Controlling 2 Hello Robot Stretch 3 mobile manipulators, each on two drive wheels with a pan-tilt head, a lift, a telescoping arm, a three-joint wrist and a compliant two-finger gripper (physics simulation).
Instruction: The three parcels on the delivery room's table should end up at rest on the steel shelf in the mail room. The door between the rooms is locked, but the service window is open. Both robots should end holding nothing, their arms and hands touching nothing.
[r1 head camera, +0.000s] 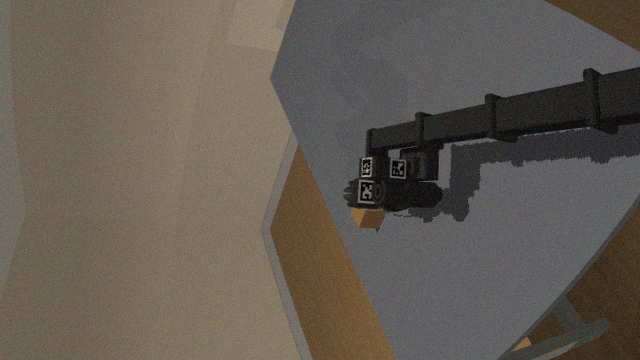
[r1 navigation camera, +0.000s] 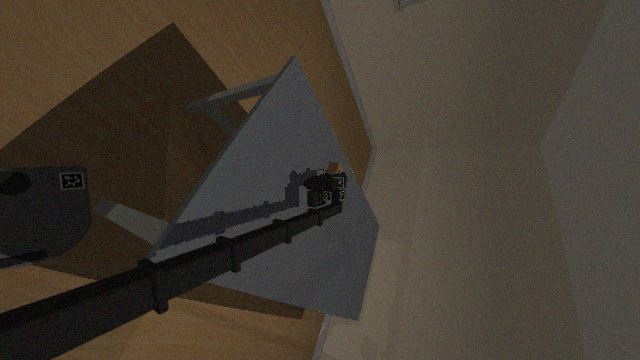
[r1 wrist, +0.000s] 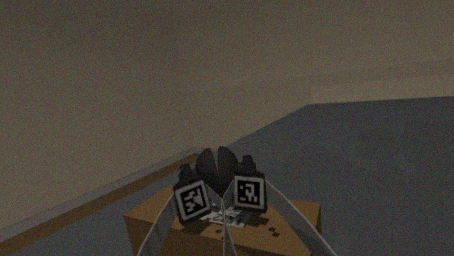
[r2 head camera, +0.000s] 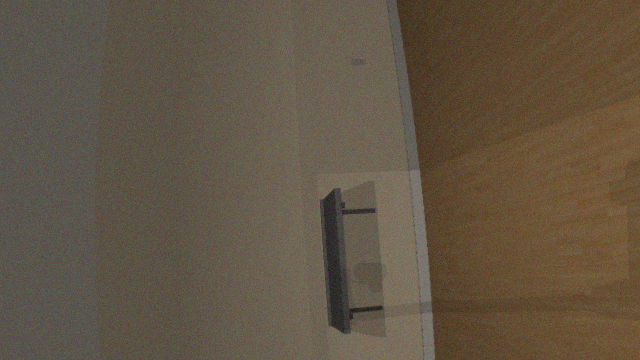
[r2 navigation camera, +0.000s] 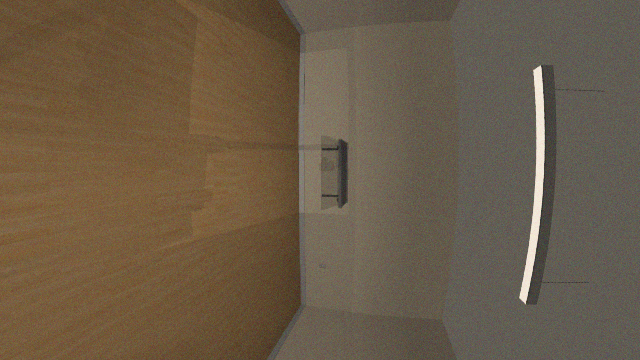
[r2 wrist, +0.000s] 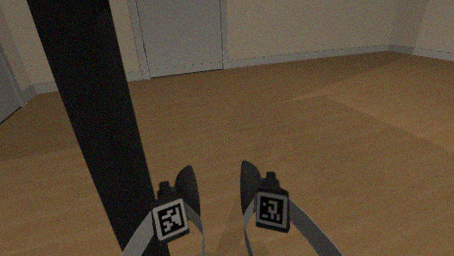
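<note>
A brown parcel (r1 head camera: 368, 219) (r1 navigation camera: 334, 167) (r1 wrist: 150, 210) with a white label lies on the grey table (r1 head camera: 450, 260) (r1 navigation camera: 280, 130) (r1 wrist: 375, 135), near the edge by the wall. The r1 gripper (r1 head camera: 348, 193) (r1 wrist: 216, 172) is shut, its fingertips together over the parcel's top, with nothing between them. Whether they touch the parcel cannot be told. The r2 gripper (r2 wrist: 220, 187) is open and empty above the wooden floor. A dark grey shelf (r2 head camera: 335, 260) (r2 navigation camera: 343, 172) on two brackets hangs on the wall in r2's views. The other two parcels and the service window do not show.
The r1 arm (r1 head camera: 540, 107) (r1 navigation camera: 200, 265) stretches over the table. A narrow floor strip (r1 head camera: 320, 235) lies between the table and the wall. A thick black post (r2 wrist: 95, 125) stands left of the r2 gripper, and a grey door (r2 wrist: 182, 35) is behind. A lamp (r2 navigation camera: 540, 175) hangs from the ceiling.
</note>
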